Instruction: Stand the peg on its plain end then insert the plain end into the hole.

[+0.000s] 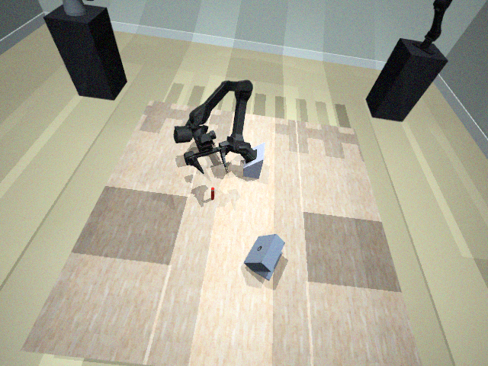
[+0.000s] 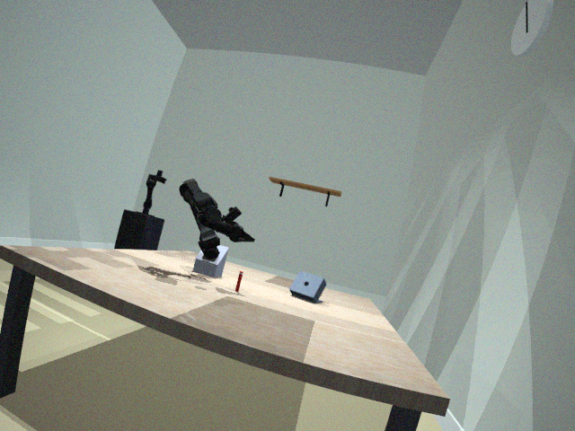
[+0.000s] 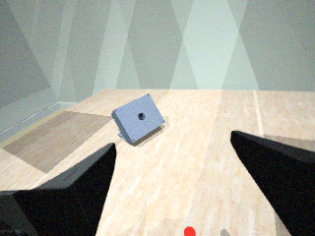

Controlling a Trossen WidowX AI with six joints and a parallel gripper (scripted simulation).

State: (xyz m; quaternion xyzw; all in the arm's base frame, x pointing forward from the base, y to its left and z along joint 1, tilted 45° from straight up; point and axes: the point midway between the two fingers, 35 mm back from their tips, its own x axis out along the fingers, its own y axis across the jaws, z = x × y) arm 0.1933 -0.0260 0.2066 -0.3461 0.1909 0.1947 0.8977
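My gripper tip is 10 mm past the red peg, 10 mm to the left of it and 160 mm above it. The rest, counted from my gripper tip: grey sloped panel (250 mm ahead, 240 mm to the left, 160 mm below).
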